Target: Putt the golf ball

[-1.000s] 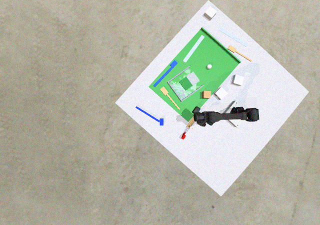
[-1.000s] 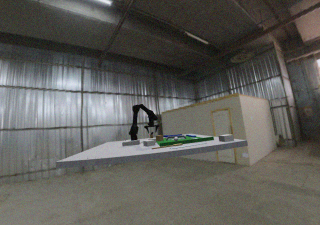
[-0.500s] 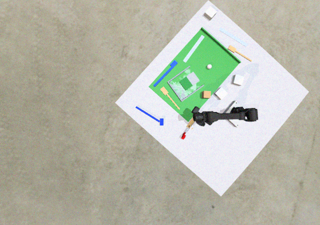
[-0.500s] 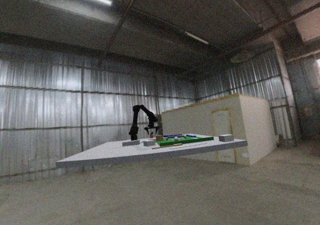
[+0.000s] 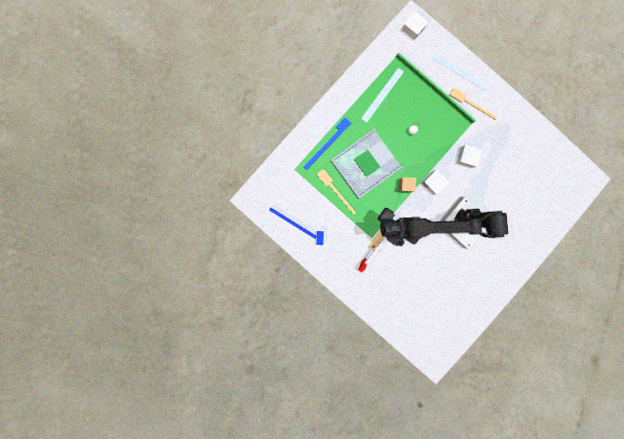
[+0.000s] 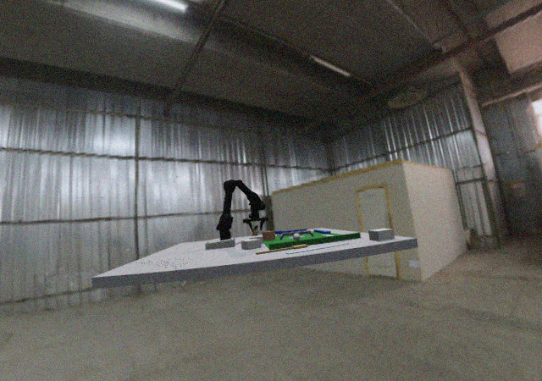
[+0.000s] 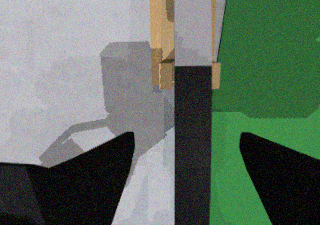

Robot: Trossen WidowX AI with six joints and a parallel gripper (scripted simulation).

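Now: gripper tip 190 mm to the left of the tan cube, 50 mm short of it and 30 mm above it. The rest, counted from my gripper tip: white golf ball (410 mm to the right, 170 mm ahead, 40 mm below); then green mat (290 mm to the right, 240 mm ahead, 60 mm below).
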